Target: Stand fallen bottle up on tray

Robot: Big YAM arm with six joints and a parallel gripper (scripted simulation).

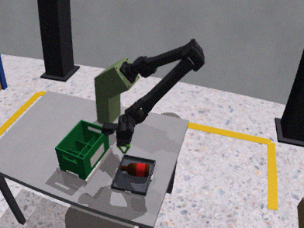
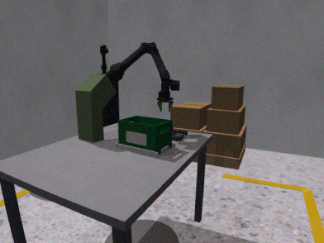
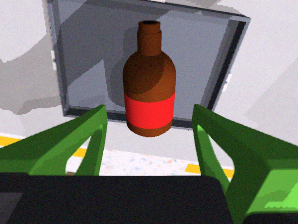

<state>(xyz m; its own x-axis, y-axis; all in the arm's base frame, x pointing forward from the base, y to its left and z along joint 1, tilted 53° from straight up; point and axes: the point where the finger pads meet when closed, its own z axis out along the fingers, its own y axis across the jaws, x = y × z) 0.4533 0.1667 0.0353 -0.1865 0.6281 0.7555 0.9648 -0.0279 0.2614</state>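
My hand is 1 cm past the brown bottle, 5 cm to the right of it and 15 cm above it. From my hand the other things lie so: green crate 2 cm behind, 26 cm to the right, 11 cm below; dark tray 5 cm to the left, 18 cm below.
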